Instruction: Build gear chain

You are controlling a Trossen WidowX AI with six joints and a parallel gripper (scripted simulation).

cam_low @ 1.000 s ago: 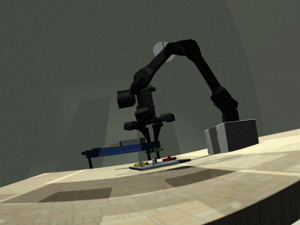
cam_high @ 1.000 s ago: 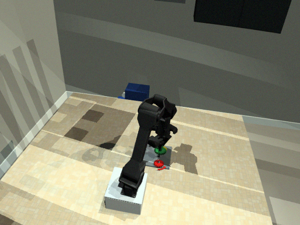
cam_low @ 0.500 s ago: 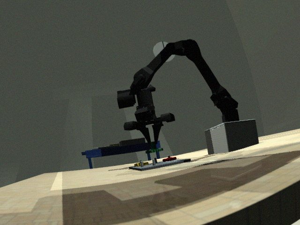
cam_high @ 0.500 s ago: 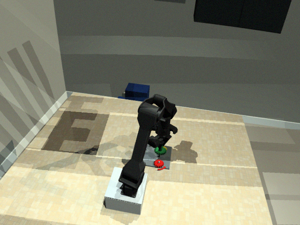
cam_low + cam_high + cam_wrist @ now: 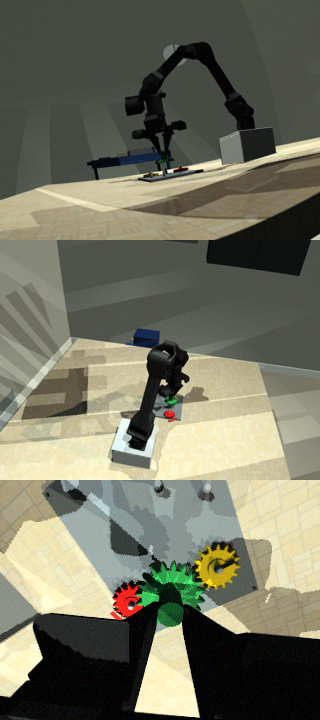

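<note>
Now: the grey board 7 cm below my gripper tip, 4 cm to the left of it and 1 cm ahead of it. From my gripper tip the other things lie so: yellow gear 6 cm below, 6 cm ahead; then red gear 6 cm below, 5 cm behind, 1 cm to the right; then green gear 1 cm below.
</note>
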